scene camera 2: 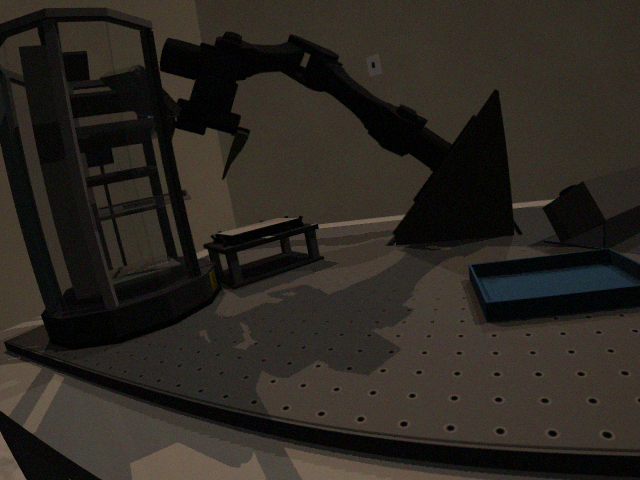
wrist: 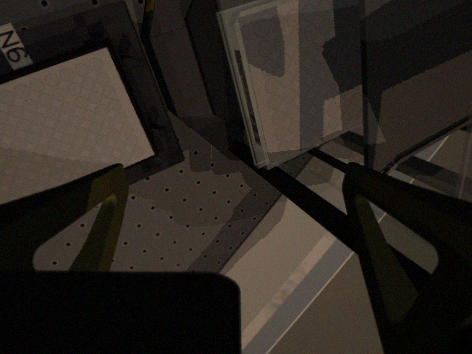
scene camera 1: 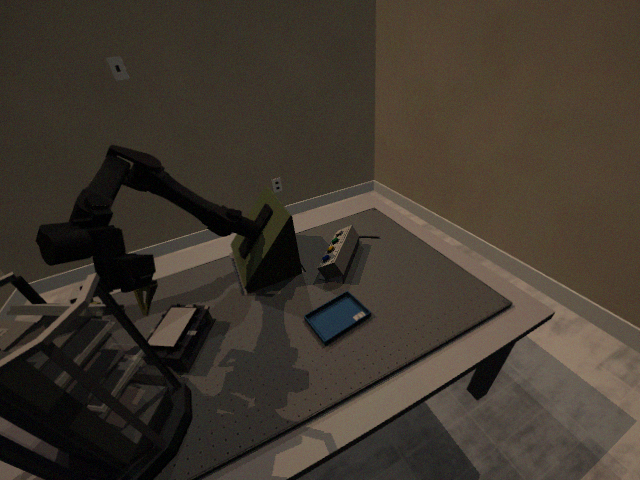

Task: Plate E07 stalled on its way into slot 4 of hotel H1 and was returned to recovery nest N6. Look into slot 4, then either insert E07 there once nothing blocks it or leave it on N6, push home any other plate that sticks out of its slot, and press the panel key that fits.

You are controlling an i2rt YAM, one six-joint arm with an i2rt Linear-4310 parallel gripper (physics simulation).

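Frame: origin at the arm's base, x ahead, y left, z up, level; centimetres.
Where they show: gripper, fingertip midpoint: (scene camera 2: 193,171) (wrist: 235,175); arm's base, origin of the base link: (scene camera 2: 447,161) (scene camera 1: 256,231).
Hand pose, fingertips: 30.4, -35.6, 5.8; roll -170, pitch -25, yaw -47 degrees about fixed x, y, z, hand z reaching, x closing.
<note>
Things, the pixels of their centre, and the offset from my fingertips, as dx, dy, dz.
- pale-topped plate E07, body centre: (wrist: 45,137) (scene camera 2: 257,230) (scene camera 1: 173,327) -6.1, +5.7, -11.5
- nest N6, body centre: (wrist: 48,125) (scene camera 2: 261,247) (scene camera 1: 178,334) -6.1, +5.7, -14.4
- key panel, body centre: (scene camera 2: 610,200) (scene camera 1: 339,251) -14.5, +59.7, -14.0
- blue tray, body centre: (scene camera 2: 557,280) (scene camera 1: 337,315) +7.3, +46.8, -17.3
The pale-topped plate E07 (scene camera 1: 173,326) (scene camera 2: 258,230) (wrist: 70,110) lies flat on nest N6 (scene camera 1: 199,338) (scene camera 2: 232,266) (wrist: 167,145). Hotel H1 (scene camera 1: 136,330) (scene camera 2: 134,312) (wrist: 175,75) stands beside the nest. In it, a clear plate or shelf (scene camera 2: 178,195) (wrist: 245,90) reaches past the front post; its slot number is not readable. The inside of slot 4 cannot be made out. My gripper (scene camera 1: 121,308) (scene camera 2: 199,157) (wrist: 235,175) is open and empty, above and close to the hotel's front and the nest. The key panel (scene camera 1: 338,253) (scene camera 2: 573,214) has blue, yellow, green and pale keys.
A blue tray (scene camera 1: 326,339) (scene camera 2: 563,305) with a white label lies in front of the panel. The dark, green-faced wedge (scene camera 1: 276,263) (scene camera 2: 465,196) bearing the arm stands behind the nest and tray. The hotel's posts stand close to my fingers.
</note>
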